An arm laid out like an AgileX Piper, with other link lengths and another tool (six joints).
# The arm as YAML. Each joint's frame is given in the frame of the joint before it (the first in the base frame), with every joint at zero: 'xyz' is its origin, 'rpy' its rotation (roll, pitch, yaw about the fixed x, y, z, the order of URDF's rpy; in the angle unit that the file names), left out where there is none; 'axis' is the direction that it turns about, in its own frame. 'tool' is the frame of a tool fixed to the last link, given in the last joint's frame.
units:
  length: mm
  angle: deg
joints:
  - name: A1
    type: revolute
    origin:
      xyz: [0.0, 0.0, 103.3]
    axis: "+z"
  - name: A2
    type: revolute
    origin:
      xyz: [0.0, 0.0, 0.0]
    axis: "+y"
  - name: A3
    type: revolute
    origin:
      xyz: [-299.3, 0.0, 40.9]
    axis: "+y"
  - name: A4
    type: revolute
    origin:
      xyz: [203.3, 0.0, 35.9]
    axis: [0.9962, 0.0, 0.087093]
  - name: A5
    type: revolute
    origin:
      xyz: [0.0, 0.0, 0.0]
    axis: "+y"
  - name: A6
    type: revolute
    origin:
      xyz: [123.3, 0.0, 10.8]
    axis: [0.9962, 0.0, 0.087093]
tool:
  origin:
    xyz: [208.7, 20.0, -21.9]
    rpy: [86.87, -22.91, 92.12]
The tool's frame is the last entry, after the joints.
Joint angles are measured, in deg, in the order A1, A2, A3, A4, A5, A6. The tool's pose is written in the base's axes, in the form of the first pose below.
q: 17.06, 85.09, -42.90, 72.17, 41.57, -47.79
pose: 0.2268 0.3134 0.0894 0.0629 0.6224 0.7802 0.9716 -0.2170 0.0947
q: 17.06, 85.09, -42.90, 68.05, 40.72, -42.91
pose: 0.2243 0.3042 0.0779 0.1057 0.6504 0.7522 0.9697 -0.2348 0.0668
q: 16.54, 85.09, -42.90, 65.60, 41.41, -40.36
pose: 0.2196 0.2988 0.0727 0.1292 0.6622 0.7381 0.9704 -0.2377 0.0434
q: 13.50, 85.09, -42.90, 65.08, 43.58, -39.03
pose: 0.2232 0.2909 0.0750 0.1785 0.6459 0.7423 0.9621 -0.2726 0.0058
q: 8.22, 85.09, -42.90, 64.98, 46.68, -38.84
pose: 0.2334 0.2768 0.0797 0.2352 0.6165 0.7514 0.9456 -0.3240 -0.0302
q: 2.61, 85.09, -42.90, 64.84, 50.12, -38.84
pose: 0.2425 0.2617 0.0855 0.2884 0.5811 0.7610 0.9257 -0.3723 -0.0665
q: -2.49, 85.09, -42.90, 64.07, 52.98, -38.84
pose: 0.2495 0.2457 0.0884 0.3304 0.5546 0.7637 0.9063 -0.4123 -0.0927
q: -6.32, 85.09, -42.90, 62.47, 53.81, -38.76
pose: 0.2569 0.2276 0.0845 0.3593 0.5508 0.7533 0.8880 -0.4499 -0.0946
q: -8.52, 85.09, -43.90, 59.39, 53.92, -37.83
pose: 0.2617 0.2107 0.0782 0.3681 0.5737 0.7317 0.8808 -0.4672 -0.0769
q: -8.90, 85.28, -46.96, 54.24, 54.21, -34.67
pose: 0.2655 0.1957 0.0733 0.3618 0.6198 0.6964 0.8853 -0.4625 -0.0484
